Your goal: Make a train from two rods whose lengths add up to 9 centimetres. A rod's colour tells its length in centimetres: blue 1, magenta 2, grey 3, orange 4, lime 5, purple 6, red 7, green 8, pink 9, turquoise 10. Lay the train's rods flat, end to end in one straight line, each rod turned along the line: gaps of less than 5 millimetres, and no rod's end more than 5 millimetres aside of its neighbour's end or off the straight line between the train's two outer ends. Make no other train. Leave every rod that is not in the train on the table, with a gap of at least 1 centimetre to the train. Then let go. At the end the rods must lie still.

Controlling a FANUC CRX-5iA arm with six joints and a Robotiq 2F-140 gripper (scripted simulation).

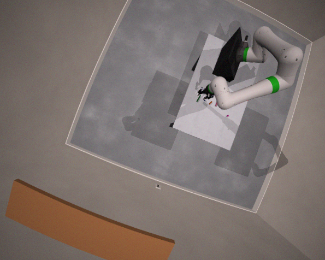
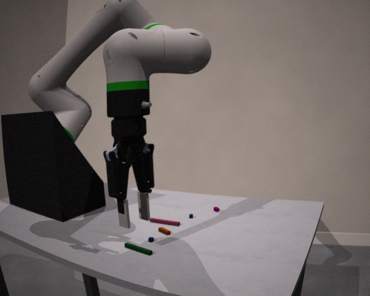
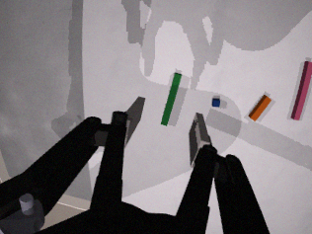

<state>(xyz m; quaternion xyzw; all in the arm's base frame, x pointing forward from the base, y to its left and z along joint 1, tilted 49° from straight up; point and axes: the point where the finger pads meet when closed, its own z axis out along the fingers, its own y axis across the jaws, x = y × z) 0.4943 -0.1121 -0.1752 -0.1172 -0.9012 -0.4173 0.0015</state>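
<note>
Now: hand 100 mm above the green rod. From my hand the other things lie so: pink rod (30 mm behind, 200 mm to the left, 100 mm below); then orange rod (130 mm to the left, 100 mm below); then magenta rod (70 mm ahead, 360 mm to the left, 100 mm below).
</note>
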